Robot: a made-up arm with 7 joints.
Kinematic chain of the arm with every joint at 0, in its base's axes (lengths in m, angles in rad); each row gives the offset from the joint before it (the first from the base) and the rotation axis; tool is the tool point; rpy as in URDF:
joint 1: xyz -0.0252 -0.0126 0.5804 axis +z
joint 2: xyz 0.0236 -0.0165 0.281 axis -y
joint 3: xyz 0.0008 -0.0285 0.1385 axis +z
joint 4: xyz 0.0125 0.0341 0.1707 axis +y
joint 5: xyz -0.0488 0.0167 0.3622 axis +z
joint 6: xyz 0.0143 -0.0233 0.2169 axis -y
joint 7: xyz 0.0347 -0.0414 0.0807 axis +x
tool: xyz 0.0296 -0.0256 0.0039 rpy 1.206 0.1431 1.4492
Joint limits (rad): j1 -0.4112..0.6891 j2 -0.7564..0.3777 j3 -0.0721..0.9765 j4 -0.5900..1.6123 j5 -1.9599..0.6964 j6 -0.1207..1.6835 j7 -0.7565..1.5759
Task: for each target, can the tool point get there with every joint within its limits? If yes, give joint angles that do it. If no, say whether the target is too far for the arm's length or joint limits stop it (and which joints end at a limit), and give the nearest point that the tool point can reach.
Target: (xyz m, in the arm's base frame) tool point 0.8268 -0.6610 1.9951
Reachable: no: too far | nearest point 0.5390 -0.4084 1.6299 | short by 0.529 m
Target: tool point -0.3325 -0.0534 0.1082
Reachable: no: joint limits stop it (at a limit: joint 1, joint 2, joint 4, joint 5, joint 6) | nearest point 0.2018 0.5931 0.6393 | short by 0.993 m
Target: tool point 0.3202 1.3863 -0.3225
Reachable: no: too far | nearest point 0.2834 0.6271 0.6169 | short by 1.208 m
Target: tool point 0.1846 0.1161 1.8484
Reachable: yes | joints 0.6055 -0.1776 0.2981 0.2412 -1.2035 0.7224 -0.2815
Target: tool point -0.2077 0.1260 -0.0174
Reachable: no: joint limits stop it (at a limit: joint 1, joint 2, joint 4, joint 5, joint 6) | nearest point 0.2797 0.5590 0.6008 | short by 0.898 m
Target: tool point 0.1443 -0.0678 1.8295
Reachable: yes | joints 0.1313 0.0483 0.0463 0.3063 -0.1762 0.5961 0.6503
